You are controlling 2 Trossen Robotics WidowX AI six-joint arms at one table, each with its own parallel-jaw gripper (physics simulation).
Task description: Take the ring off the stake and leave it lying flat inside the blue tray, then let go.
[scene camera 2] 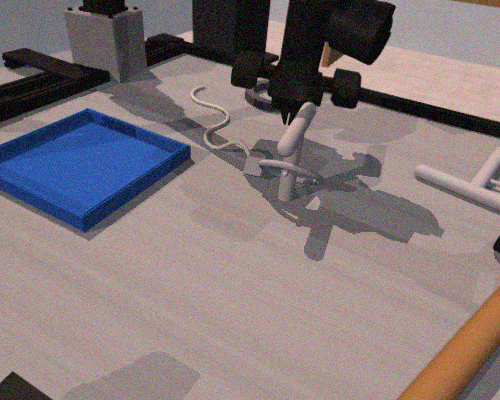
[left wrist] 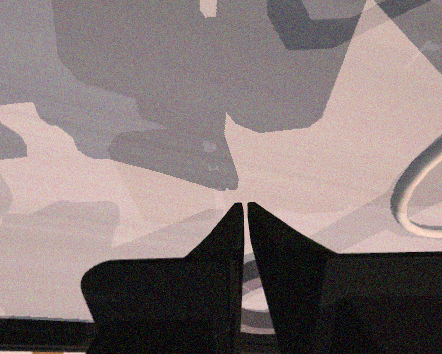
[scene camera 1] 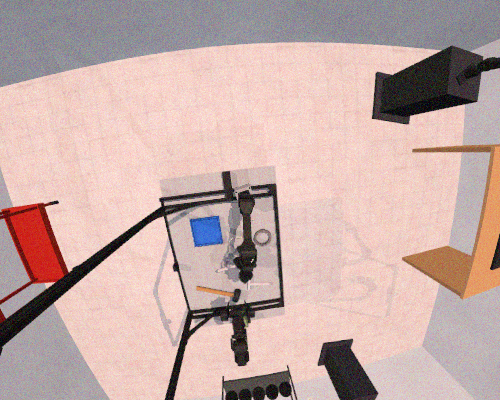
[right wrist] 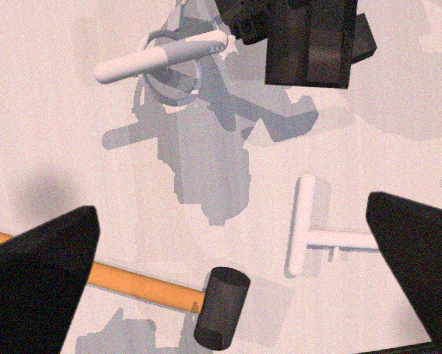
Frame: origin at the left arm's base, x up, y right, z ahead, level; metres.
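Seen in the pictures: left gripper, fingertip midpoint: (scene camera 2: 287, 123) (left wrist: 244, 209); right gripper, fingertip midpoint: (scene camera 1: 236, 301) (right wrist: 234, 212); left arm's base, origin of the base link: (scene camera 2: 104, 9) (scene camera 1: 244, 196).
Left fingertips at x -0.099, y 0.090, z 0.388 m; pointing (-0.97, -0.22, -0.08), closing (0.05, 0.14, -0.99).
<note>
Offsets run from my left fingertips to a thing's top centre. "spot": to the spot under its first point.
The thin grey ring {spot: dx +0.040, dy +0.197, dz +0.068 m} (scene camera 2: 306, 172) (right wrist: 175, 103) hangs around the upright shaft of the white T-topped stake {dx +0.092, dy +0.171, dz +0.045 m} (scene camera 2: 286, 190) (right wrist: 131, 63), above the table. A small square tab sits at the ring's edge. The blue tray {dx +0.009, dy +0.225, dz -0.218 m} (scene camera 2: 140, 189) (scene camera 1: 192, 232) stands to the left in scene camera 2, and no ring shows in it. My left gripper (scene camera 2: 286, 120) (left wrist: 244, 209) is shut, its fingertips nearly together with nothing seen between them. It points down above the table, behind the stake's crossbar in scene camera 2. My right gripper (right wrist: 234, 212) is open and empty, high above the table.
A thick dark ring {dx +0.001, dy -0.121, dz -0.050 m} (scene camera 2: 255, 100) (scene camera 1: 255, 237) lies behind the left gripper. A cream cord {spot: dx -0.012, dy -0.018, dz -0.125 m} (scene camera 2: 220, 110) (left wrist: 401, 207) curls between tray and stake. Another white T-shaped piece {dx +0.006, dy +0.002, dz +0.294 m} (right wrist: 302, 225) (scene camera 2: 455, 187) lies flat. A hammer {dx +0.036, dy +0.315, dz +0.265 m} (right wrist: 150, 290) (scene camera 2: 460, 345) lies below it in the right wrist view.
</note>
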